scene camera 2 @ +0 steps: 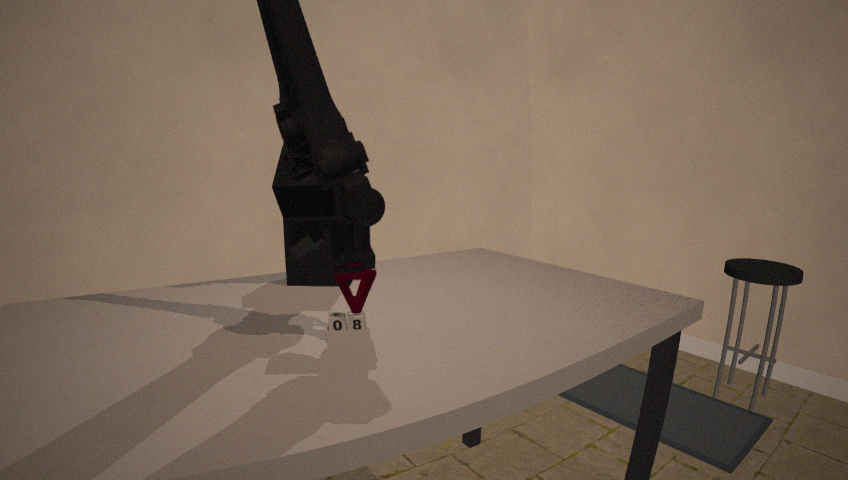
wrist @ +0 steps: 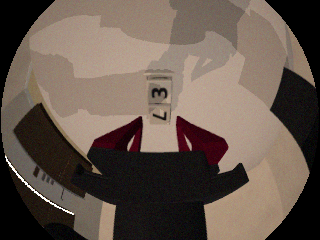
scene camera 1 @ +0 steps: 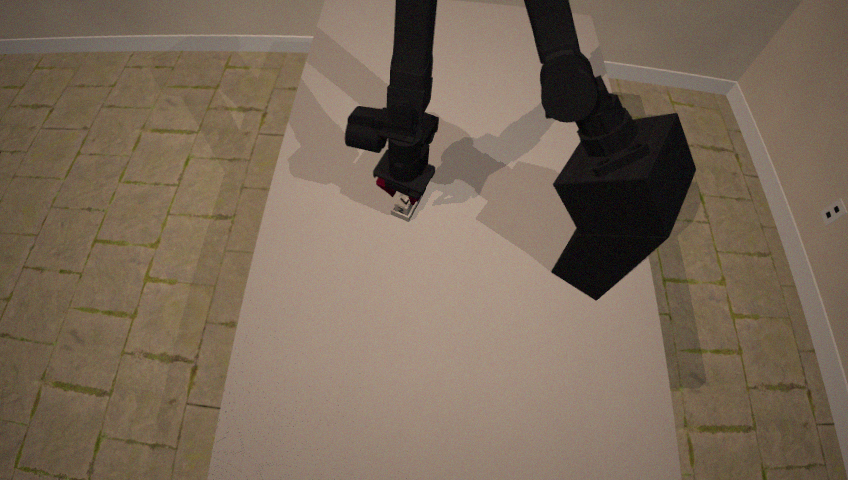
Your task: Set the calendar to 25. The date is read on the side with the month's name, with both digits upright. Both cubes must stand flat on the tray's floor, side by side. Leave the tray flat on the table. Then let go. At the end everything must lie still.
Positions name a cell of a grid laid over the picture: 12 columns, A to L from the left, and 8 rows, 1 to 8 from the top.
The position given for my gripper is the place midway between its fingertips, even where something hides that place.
Labels:
My gripper shows in scene camera 2 (F6), in the wrist view (F5) and in scene camera 1 (F4).

